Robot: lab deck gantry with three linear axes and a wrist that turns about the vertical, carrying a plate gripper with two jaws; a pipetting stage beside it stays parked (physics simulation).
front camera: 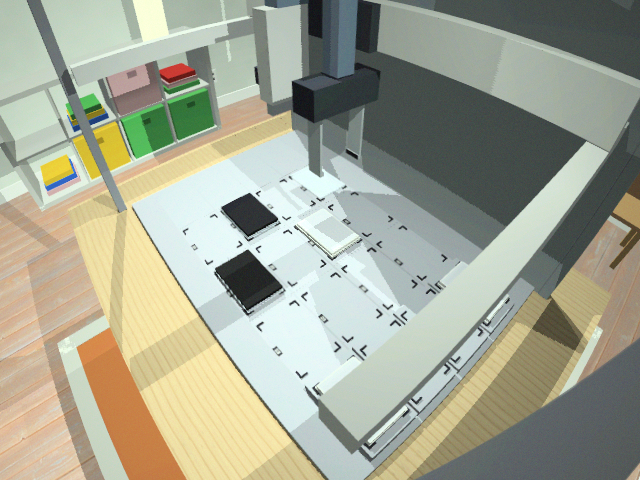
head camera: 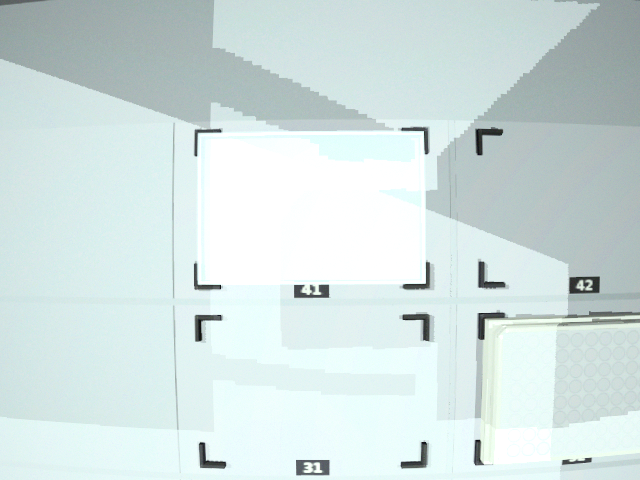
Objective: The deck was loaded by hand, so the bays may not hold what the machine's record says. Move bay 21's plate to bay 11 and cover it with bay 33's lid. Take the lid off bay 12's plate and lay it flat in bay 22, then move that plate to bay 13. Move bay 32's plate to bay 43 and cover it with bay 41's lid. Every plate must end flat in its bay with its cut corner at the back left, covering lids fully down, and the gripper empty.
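Places are measured from the robot's base along level axes (x back, y right, z up), in millimetres.
Pixels of known places: gripper, fingertip midpoint: (front camera: 335,163); robot's base, link origin: (front camera: 184,231).
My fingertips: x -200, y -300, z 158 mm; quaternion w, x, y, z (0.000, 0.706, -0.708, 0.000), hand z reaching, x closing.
Note:
Ahead of a thing's pixels: the offset from my fingertips to its middle. "spot": to the spot under its first point.
My gripper (front camera: 334,163) is open, with nothing between its two jaws, high over the back-left of the deck near bay 41. A thin, pale, bright lid @(dy -64, dx +136, dz -154 mm) (front camera: 316,181) (head camera: 310,206) lies flat in bay 41, inside the corner marks. A white plate with round wells @(dy +43, dx -28, dz -151 mm) (front camera: 328,232) (head camera: 594,382) sits in bay 32; its upper left corner looks cut in the head view. A black plate @(dy +150, dx +136, dz -145 mm) (front camera: 249,214) sits in bay 21. Another black plate @(dy +257, dx -28, dz -145 mm) (front camera: 249,279) sits in bay 12, a pale rim showing under its dark top. Bays 31 and 42 hold no plate or lid. No lid shows in bay 33.
A pale plate @(spot: dy +259, dx -302, dz -129 mm) (front camera: 338,374) at the deck's front right and another @(spot: dy -51, dx -301, dz -129 mm) (front camera: 450,275) farther back are partly hidden by the long grey beam (front camera: 465,294). More pale pieces @(spot: dy +261, dx -417, dz -130 mm) (front camera: 387,426) @(spot: dy -63, dx -420, dz -138 mm) (front camera: 498,310) show beyond it. The parked pipetting stage (front camera: 281,56) hangs beside my gripper.

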